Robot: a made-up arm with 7 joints. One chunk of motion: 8 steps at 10 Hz.
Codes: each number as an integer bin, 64 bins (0 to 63) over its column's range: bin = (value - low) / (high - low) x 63, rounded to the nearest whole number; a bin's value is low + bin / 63 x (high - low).
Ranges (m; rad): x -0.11..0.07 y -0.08..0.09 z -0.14..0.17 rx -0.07..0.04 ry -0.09..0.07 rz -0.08..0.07
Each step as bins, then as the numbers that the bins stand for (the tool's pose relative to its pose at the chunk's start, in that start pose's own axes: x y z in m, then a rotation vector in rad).
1 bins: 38 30 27 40 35 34
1 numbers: -0.0014 0.0010 -0.0071 -0.0002 -0.0011 0.0010
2 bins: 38 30 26 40 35 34
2 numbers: -0.0014 0.0010 -0.0121 -0.0002 -0.0011 0.0010
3 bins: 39 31 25 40 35 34
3 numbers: 0.0014 0.0037 -0.0170 -0.0002 -0.0011 0.0010
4 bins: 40 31 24 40 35 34
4 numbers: 0.0043 0.0037 -0.0219 -0.0002 -0.0011 0.0010
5 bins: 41 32 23 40 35 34
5 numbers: 0.0071 0.0063 -0.0268 -0.0002 -0.0011 0.0010
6 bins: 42 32 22 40 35 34
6 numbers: 0.0100 0.0063 -0.0317 -0.0002 -0.0011 0.0010
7 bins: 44 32 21 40 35 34
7 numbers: 0.0157 0.0063 -0.0367 -0.0002 -0.0011 0.0010
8 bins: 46 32 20 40 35 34
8 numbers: 0.0214 0.0063 -0.0416 -0.0002 -0.0011 0.0010
